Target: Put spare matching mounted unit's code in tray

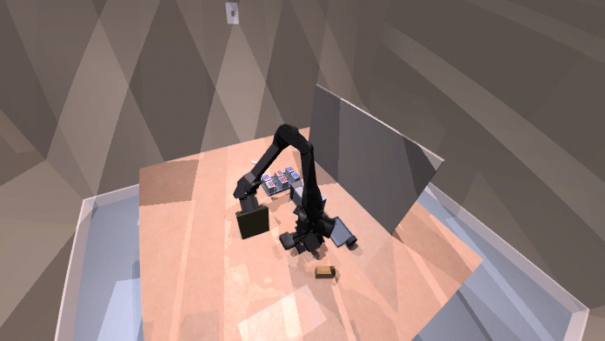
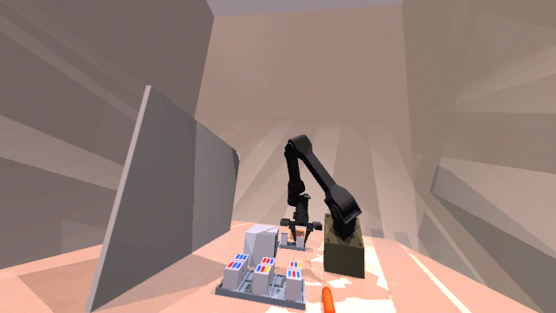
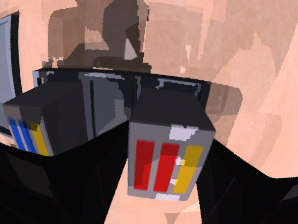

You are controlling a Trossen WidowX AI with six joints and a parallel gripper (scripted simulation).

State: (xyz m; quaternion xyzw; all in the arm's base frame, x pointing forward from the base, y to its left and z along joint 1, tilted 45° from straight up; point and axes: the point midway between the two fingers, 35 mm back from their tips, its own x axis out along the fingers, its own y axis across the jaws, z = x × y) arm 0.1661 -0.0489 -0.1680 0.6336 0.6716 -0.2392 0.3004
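My gripper tip is 4 cm short of the dark holder and 1 cm above it. Round my gripper tip: grey spare block (2 cm above); then cardboard box (15 cm to the right, 3 cm ahead, 1 cm above); then dark grey tray (18 cm ahead, 1 cm below).
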